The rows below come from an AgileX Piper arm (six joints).
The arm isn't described. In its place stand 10 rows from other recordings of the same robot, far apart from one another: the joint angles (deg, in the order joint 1, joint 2, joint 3, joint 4, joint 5, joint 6), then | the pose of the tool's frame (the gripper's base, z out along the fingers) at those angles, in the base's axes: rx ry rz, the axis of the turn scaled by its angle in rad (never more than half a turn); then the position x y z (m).
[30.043, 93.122, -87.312, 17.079, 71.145, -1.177] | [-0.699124 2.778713 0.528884 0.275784 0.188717 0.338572]
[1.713, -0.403, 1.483, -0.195, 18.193, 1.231] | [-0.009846 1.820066 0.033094 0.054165 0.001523 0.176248]
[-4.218, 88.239, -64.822, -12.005, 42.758, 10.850] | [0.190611 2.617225 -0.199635 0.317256 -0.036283 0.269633]
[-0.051, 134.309, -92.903, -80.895, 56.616, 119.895] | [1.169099 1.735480 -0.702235 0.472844 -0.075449 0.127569]
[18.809, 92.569, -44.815, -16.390, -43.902, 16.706] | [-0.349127 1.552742 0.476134 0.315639 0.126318 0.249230]
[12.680, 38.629, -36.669, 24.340, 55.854, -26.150] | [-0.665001 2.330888 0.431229 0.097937 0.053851 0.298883]
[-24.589, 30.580, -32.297, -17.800, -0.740, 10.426] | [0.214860 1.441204 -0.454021 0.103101 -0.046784 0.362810]
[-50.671, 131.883, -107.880, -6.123, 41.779, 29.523] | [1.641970 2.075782 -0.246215 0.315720 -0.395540 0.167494]
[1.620, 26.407, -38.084, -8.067, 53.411, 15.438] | [0.235101 2.189946 -0.005432 0.071119 -0.008246 0.322449]
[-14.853, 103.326, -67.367, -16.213, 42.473, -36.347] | [-0.807876 2.826704 -0.478477 0.339898 -0.107891 0.193615]
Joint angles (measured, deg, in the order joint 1, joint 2, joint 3, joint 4, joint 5, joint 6), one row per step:
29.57, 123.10, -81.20, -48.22, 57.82, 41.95
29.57, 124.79, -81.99, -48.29, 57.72, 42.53
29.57, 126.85, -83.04, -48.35, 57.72, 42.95
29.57, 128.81, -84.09, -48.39, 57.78, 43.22
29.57, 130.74, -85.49, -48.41, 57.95, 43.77
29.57, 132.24, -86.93, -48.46, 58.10, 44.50
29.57, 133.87, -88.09, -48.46, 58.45, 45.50
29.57, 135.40, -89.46, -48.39, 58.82, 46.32
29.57, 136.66, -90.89, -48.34, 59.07, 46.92
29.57, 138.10, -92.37, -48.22, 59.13, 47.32
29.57, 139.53, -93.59, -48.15, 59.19, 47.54
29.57, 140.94, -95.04, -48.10, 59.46, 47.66
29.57, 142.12, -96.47, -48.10, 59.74, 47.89
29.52, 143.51, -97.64, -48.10, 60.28, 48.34
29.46, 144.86, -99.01, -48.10, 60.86, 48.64
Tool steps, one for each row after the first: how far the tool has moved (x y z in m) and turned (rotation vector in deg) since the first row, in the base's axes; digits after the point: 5 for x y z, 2 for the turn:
0.00282, 0.00160, -0.00903, -0.20, 0.42, -0.35
0.00613, 0.00342, -0.01988, -0.58, 1.06, -0.63
0.00912, 0.00503, -0.03018, -1.01, 1.72, -0.85
0.01290, 0.00703, -0.03912, -1.21, 1.94, -1.36
0.01685, 0.00911, -0.04489, -1.11, 1.65, -1.98
0.01945, 0.01033, -0.05272, -1.25, 1.64, -2.95
0.02255, 0.01190, -0.05921, -1.27, 1.49, -3.84
0.02605, 0.01377, -0.06357, -1.12, 1.13, -4.48
0.02957, 0.01584, -0.06937, -0.93, 0.95, -4.90
0.03215, 0.01734, -0.07609, -0.96, 1.06, -5.14
0.03522, 0.01895, -0.08180, -1.07, 1.07, -5.42
0.03839, 0.02056, -0.08582, -1.07, 0.82, -5.76
0.04028, 0.02080, -0.09236, -1.44, 0.93, -6.46
0.04274, 0.02126, -0.09792, -1.77, 0.93, -7.08

